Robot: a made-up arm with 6 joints.
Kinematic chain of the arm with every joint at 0, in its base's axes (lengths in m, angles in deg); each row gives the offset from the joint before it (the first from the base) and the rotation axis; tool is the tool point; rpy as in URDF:
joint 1: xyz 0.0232 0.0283 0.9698 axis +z
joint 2: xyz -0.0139 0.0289 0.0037 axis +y
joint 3: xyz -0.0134 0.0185 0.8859 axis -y
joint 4: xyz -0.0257 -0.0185 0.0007 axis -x
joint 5: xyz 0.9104 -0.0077 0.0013 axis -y
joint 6: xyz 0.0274 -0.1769 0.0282 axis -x
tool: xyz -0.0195 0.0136 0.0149 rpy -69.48 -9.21 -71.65
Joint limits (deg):
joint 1: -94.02..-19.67
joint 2: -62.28..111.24
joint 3: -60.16..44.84
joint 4: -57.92..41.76
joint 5: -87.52..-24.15
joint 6: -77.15..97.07
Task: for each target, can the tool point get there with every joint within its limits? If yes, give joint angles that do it. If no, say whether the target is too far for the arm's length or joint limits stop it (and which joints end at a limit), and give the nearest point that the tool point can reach.
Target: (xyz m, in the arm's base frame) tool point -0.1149 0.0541 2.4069
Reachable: yes | joints -63.81 -40.87 21.51 -43.53 -52.24 -9.04
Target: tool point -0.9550 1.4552 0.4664
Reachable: no: joint limits stop it (at a limit: joint 1, joint 2, joint 3, joint 6) | nearest point -0.1348 0.1460 0.5478 | short by 1.547 m
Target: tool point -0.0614 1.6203 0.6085
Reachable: no: joint limits stop it (at a limit: joint 1, joint 2, joint 4) | nearest point -0.0391 0.1628 0.6427 | short by 1.458 m
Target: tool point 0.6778 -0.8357 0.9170
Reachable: yes | joints -46.60 40.21 -19.07 21.34 -39.90 50.23
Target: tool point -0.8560 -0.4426 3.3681
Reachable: no: too far | nearest point -0.4632 0.0507 2.6234 | short by 0.976 m
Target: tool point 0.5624 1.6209 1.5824
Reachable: no: joint limits stop it (at a limit: joint 1, joint 2, joint 3, joint 4, joint 5) | nearest point 0.0283 1.2520 2.1993 | short by 0.896 m
